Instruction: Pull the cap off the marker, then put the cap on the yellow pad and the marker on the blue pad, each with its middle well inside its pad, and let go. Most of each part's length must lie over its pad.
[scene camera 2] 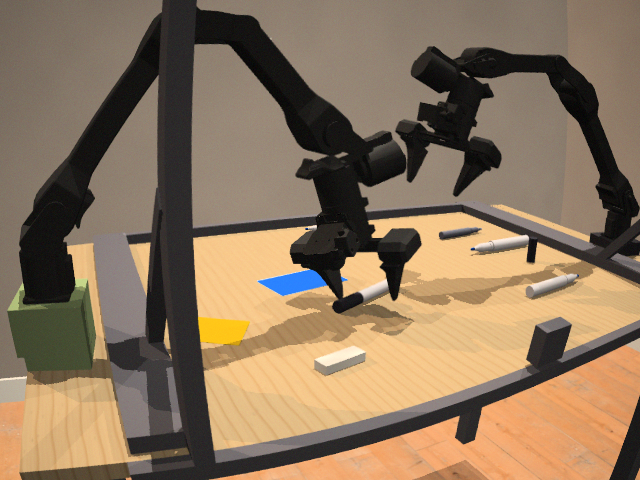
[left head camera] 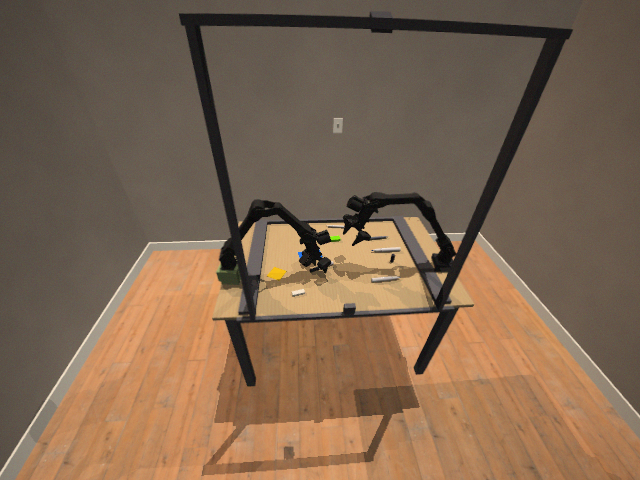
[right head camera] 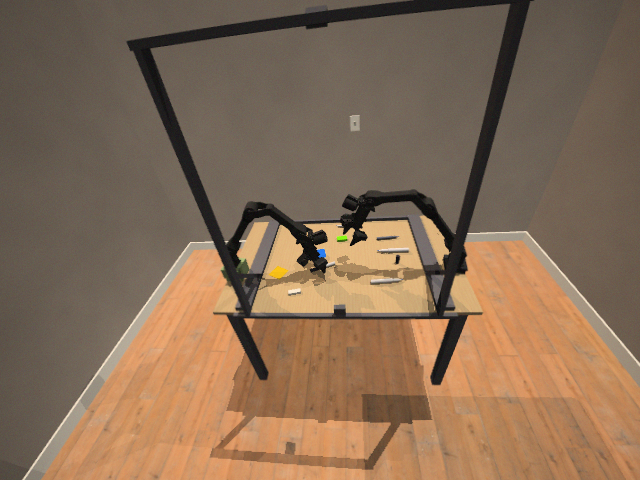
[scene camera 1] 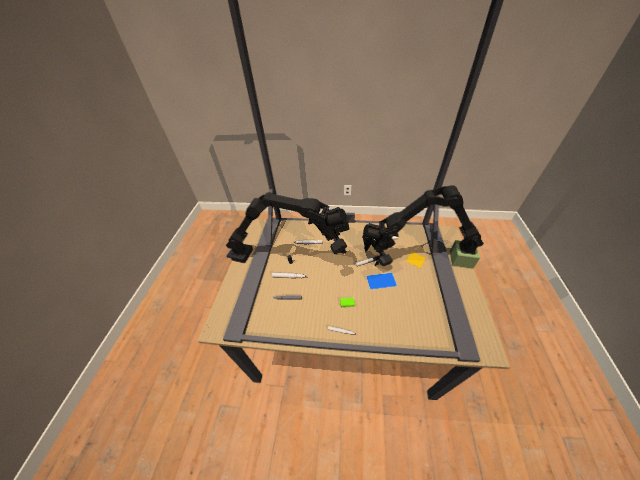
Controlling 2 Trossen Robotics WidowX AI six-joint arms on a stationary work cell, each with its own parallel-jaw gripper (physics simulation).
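Note:
The marker's white body (scene camera 2: 376, 292) (scene camera 1: 364, 262) (right head camera: 330, 264) lies on the table, its black cap (scene camera 2: 348, 302) still on its end nearer the camera in scene camera 2. My left gripper (scene camera 2: 367, 298) is open and low over the marker, its fingertips near the cap and the white body. My right gripper (scene camera 2: 433, 187) (left head camera: 349, 238) (right head camera: 348, 237) is open and empty, high above the table. The blue pad (scene camera 2: 299, 283) (scene camera 1: 381, 281) (right head camera: 321, 253) lies flat behind the marker in scene camera 2. The yellow pad (scene camera 2: 223, 330) (scene camera 1: 416, 259) (left head camera: 276, 273) (right head camera: 279, 272) lies flat farther left there.
A white block (scene camera 2: 339, 360) (left head camera: 298, 292) lies near the front edge. A small black upright piece (scene camera 2: 531, 250) (scene camera 1: 290, 259), a grey pen (scene camera 2: 459, 233) (scene camera 1: 287, 297) and white uncapped pens (scene camera 2: 500, 244) (scene camera 2: 552, 285) are at the right in scene camera 2. A green block (scene camera 1: 347, 302) lies beyond the blue pad.

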